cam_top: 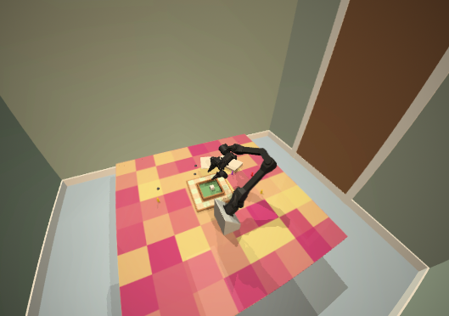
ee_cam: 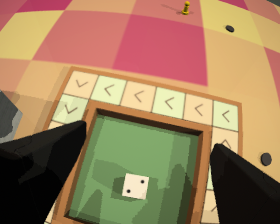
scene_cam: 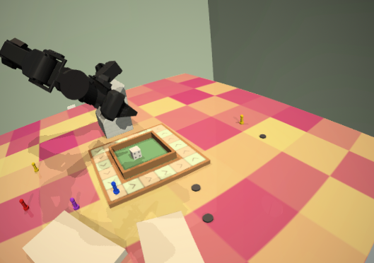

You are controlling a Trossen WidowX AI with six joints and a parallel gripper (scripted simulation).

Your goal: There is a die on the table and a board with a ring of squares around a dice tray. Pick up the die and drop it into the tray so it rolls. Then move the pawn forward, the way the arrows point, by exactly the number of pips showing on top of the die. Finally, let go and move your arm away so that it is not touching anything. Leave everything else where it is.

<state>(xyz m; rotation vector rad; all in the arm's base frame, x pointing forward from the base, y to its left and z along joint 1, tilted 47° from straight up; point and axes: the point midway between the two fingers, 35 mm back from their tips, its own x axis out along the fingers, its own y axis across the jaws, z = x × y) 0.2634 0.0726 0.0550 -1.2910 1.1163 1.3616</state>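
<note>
My gripper tip is now 120 mm short of the blue pawn, 110 mm to the left of it and 130 mm above it. Also, from my gripper tip: white die 10 mm to the right, 130 mm below; green dice tray 150 mm below; purple pawn 110 mm ahead, 220 mm to the right, 140 mm below.
</note>
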